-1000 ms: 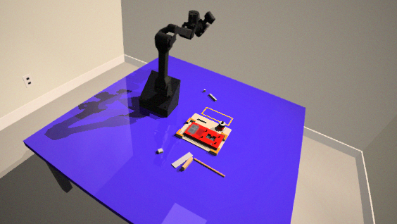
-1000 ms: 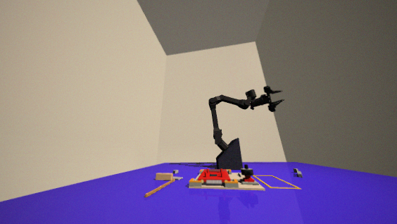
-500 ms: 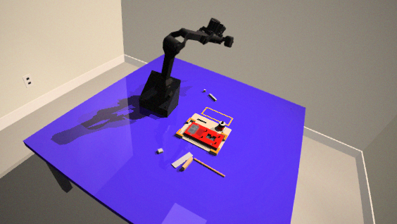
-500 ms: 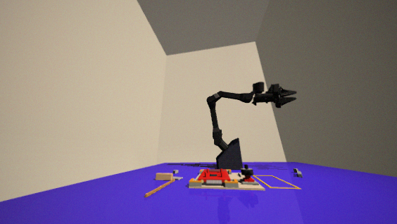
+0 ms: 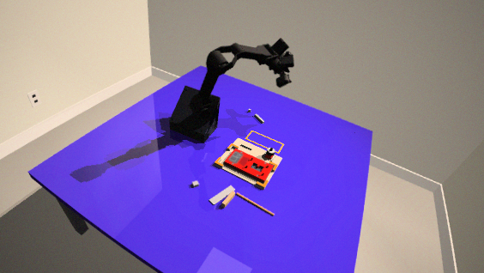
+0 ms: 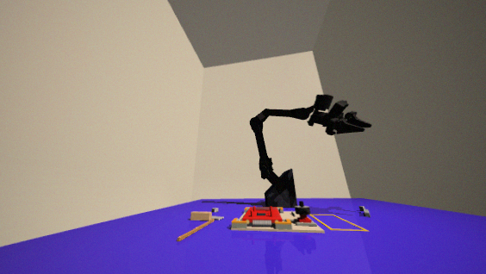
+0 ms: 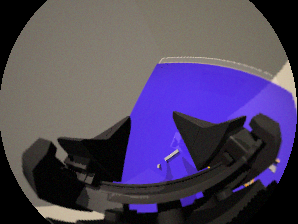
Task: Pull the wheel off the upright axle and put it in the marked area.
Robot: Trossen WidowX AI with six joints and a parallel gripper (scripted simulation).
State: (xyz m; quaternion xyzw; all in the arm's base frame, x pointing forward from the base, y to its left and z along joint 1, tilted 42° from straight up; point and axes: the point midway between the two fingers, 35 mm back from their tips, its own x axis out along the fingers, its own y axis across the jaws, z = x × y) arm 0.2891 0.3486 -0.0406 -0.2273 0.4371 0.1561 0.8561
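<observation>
My gripper tip is now 5 cm short of the grey wheel, 29 cm to the left of it and 26 cm above it. The rest, counted from my gripper tip: upright axle (5 cm ahead, 29 cm to the right, 26 cm below); then thin wooden stick (9 cm ahead, 58 cm to the right, 30 cm below); then wooden block (1 cm behind, 62 cm to the right, 29 cm below).
</observation>
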